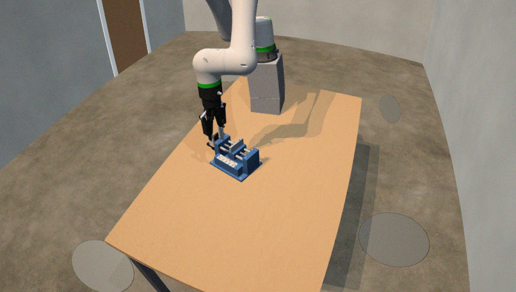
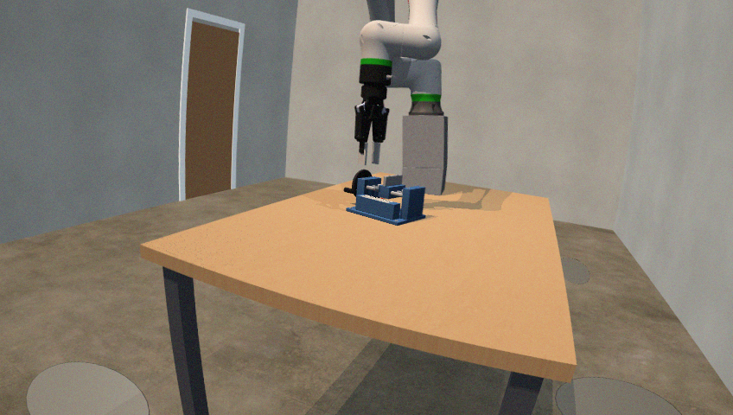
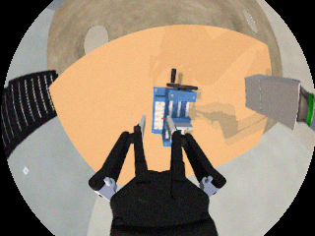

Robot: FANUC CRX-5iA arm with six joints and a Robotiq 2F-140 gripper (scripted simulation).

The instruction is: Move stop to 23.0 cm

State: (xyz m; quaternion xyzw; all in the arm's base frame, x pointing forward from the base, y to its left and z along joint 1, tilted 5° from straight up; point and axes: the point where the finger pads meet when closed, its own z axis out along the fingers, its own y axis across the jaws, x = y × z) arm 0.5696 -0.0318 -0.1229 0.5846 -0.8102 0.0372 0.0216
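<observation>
Now: the black handwheel 80 mm behind my hand, 70 mm to the right of it and 130 mm below it. The rest, counted from my hand: grey stop plate 50 mm behind, 60 mm to the left, 100 mm below.
</observation>
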